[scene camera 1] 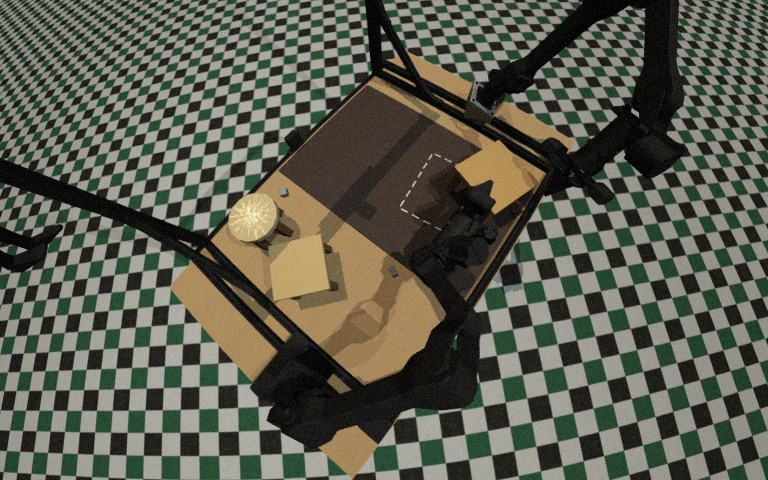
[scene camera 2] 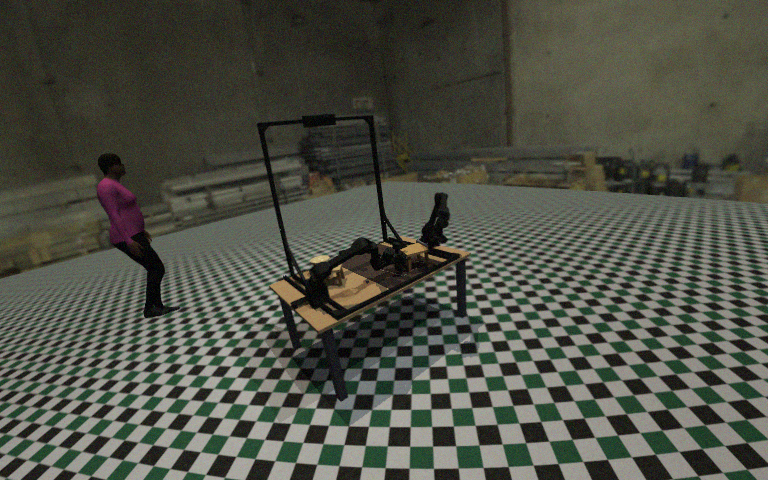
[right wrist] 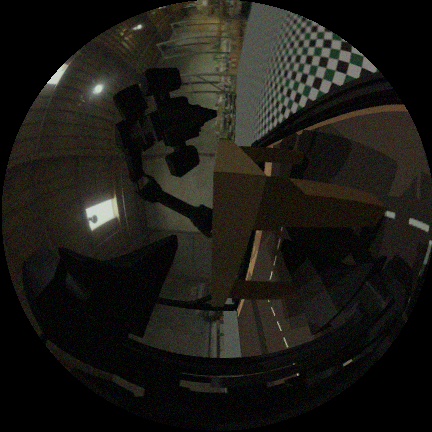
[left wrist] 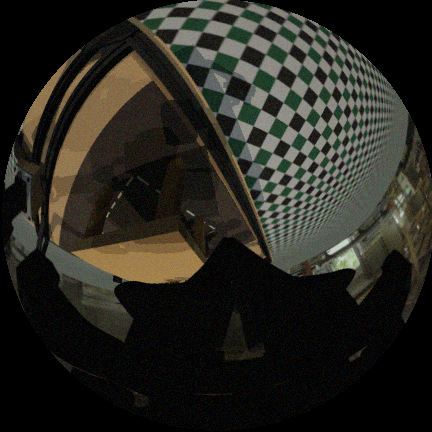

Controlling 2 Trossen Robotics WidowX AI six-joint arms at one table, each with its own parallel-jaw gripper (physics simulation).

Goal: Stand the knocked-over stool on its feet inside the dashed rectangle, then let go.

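Places are measured from the left arm's base along level axes (x ahead, y left, z up), in metres.
Pixels of known places: left gripper, fingertip midpoint: (scene camera 1: 544, 195) (scene camera 2: 428, 250) (right wrist: 214, 113) (left wrist: 227, 242); right gripper, fingertip midpoint: (scene camera 1: 484, 190) (scene camera 2: 407, 252) (right wrist: 230, 243) (left wrist: 170, 269); left arm's base, link origin: (scene camera 1: 484, 98) (scene camera 2: 424, 240); right arm's base, link origin: (scene camera 1: 294, 387) (scene camera 2: 315, 283).
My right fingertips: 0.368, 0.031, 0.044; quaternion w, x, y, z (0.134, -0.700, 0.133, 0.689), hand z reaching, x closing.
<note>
For each thing: its top centre in the pictures, then the offset to it from my right fingertips, as dx, dy, dz. Level surfaces: height alone.
- tan square-topped stool, top centre: (right wrist: 214, 216) (left wrist: 147, 271) (scene camera 1: 497, 174) (scene camera 2: 413, 248) -0.045, +0.022, +0.014
- table, surface height: dz -0.115
- dark mat, surface height: dz -0.111
- round-topped stool, top centre: (scene camera 1: 252, 216) (scene camera 2: 319, 258) +0.227, -0.559, -0.003
- second square stool, top centre: (scene camera 1: 297, 266) (scene camera 2: 330, 266) +0.315, -0.389, -0.002
A tan square-topped stool (scene camera 1: 494, 171) (scene camera 2: 414, 249) (left wrist: 137, 261) (right wrist: 233, 217) stands seat-up at the right side of the table (scene camera 1: 396, 324). It covers the right corner of the white dashed rectangle (scene camera 1: 416, 183) (left wrist: 116, 197) (right wrist: 278, 322), which is marked on a dark mat (scene camera 1: 349, 143). My right gripper (scene camera 1: 479, 195) (scene camera 2: 389, 259) (right wrist: 230, 243) is open and low beside the stool. In the right wrist view its fingers lie on either side of the stool's legs without closing on them. My left gripper (scene camera 1: 487, 97) (left wrist: 227, 242) is shut and empty, held high behind the stool.
A round-topped stool (scene camera 1: 254, 216) (scene camera 2: 319, 259) and a second square stool (scene camera 1: 298, 267) stand at the left of the table. Two small grey cubes (scene camera 1: 283, 191) (scene camera 1: 393, 271) lie on the table. A black frame (scene camera 1: 374, 38) (scene camera 2: 273, 181) arches over it.
</note>
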